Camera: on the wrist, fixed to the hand. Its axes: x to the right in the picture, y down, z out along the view.
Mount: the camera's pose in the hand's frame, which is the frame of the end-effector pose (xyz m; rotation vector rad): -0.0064 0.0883 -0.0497 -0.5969 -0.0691 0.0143
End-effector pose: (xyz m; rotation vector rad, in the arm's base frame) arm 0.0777 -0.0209 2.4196 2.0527 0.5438 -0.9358
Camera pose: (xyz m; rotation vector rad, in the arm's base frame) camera 0.1518 -0.0332 2.4879 1.4804 0.6749 -0.7211
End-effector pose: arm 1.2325 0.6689 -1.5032 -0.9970 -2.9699 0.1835
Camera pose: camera 1.2927 0.7404 -1.4635 0.8996 2.6787 0.6166
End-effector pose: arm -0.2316 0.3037 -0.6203 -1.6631 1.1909 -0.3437
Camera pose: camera -0.3168 0.2817 -0.6709 -2.1500 1.3310 0.0959
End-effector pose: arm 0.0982 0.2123 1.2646 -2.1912 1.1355 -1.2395
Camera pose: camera 0.0138 0.1672 1.2306 2.5001 -1.5837 0.8451
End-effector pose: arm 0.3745 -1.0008 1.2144 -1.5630 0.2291 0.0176
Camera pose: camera 0.3478 -1.0481 1.1286 -2.1503 0.1889 0.1635
